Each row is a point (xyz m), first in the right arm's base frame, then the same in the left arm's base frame.
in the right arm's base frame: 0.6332 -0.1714 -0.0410
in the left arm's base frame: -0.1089 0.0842 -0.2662
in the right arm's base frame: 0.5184 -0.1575 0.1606
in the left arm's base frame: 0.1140 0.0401 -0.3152
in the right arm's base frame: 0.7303 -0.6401 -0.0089
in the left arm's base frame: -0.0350 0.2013 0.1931
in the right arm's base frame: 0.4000 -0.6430 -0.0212
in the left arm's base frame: 0.1363 0.4373 0.0376
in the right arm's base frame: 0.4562 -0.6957 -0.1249
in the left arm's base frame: 0.0331 0.4817 0.1013
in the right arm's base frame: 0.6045 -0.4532 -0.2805
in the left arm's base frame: -0.2262 0.3650 -0.0542
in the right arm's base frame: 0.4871 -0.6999 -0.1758
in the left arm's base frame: -0.0241 0.4918 0.1152
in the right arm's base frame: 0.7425 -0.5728 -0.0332
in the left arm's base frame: -0.0759 0.1779 0.1378
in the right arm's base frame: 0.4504 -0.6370 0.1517
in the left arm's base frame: 0.2473 0.2995 0.0715
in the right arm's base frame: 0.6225 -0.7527 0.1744
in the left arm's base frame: 0.1965 0.2177 0.2566
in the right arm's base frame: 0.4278 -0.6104 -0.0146
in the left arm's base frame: 0.1194 0.4002 0.0229
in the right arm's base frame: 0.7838 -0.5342 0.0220
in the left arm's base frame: -0.0621 0.1006 0.1285
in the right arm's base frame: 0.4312 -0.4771 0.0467
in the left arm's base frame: 0.1384 0.3046 -0.0868
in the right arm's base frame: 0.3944 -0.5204 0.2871
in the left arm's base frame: 0.3623 0.2089 -0.0452
